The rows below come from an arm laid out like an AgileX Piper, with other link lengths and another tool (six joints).
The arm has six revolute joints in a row. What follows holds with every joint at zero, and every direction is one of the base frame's.
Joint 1 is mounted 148.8 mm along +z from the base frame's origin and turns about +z.
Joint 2 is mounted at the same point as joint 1 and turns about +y.
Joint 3 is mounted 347.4 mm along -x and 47.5 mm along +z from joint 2 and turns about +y.
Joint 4 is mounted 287.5 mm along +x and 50.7 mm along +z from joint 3 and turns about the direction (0.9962, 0, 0.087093).
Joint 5 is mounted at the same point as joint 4 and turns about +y.
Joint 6 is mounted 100.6 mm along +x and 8.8 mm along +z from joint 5 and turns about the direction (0.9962, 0, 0.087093).
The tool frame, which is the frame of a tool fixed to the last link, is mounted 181.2 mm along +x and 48 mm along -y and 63 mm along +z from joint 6; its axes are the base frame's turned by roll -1.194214, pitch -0.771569 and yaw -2.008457 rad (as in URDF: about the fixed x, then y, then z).
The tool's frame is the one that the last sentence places.
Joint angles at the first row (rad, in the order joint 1, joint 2, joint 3, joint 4, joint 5, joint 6):
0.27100 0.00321 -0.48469 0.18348 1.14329 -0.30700
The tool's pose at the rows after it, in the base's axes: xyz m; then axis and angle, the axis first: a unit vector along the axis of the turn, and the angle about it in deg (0 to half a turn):
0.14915 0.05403 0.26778 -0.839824 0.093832 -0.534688 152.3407
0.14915 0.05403 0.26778 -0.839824 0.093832 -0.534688 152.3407
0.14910 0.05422 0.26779 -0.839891 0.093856 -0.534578 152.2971
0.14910 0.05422 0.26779 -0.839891 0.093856 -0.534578 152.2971
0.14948 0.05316 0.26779 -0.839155 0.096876 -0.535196 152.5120
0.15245 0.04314 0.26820 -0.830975 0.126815 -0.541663 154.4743
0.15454 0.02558 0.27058 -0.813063 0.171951 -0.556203 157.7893
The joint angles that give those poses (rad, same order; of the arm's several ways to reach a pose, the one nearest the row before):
0.27103 0.00320 -0.48470 0.18345 1.14330 -0.30698
0.27103 0.00320 -0.48470 0.18345 1.14330 -0.30698
0.27098 0.00323 -0.48469 0.18430 1.14327 -0.30703
0.27098 0.00323 -0.48469 0.18430 1.14327 -0.30703
0.26375 0.00322 -0.48469 0.18440 1.14327 -0.30697
0.19081 0.00091 -0.48468 0.18897 1.14327 -0.30702
0.07633 -0.01413 -0.48469 0.19013 1.14328 -0.30703

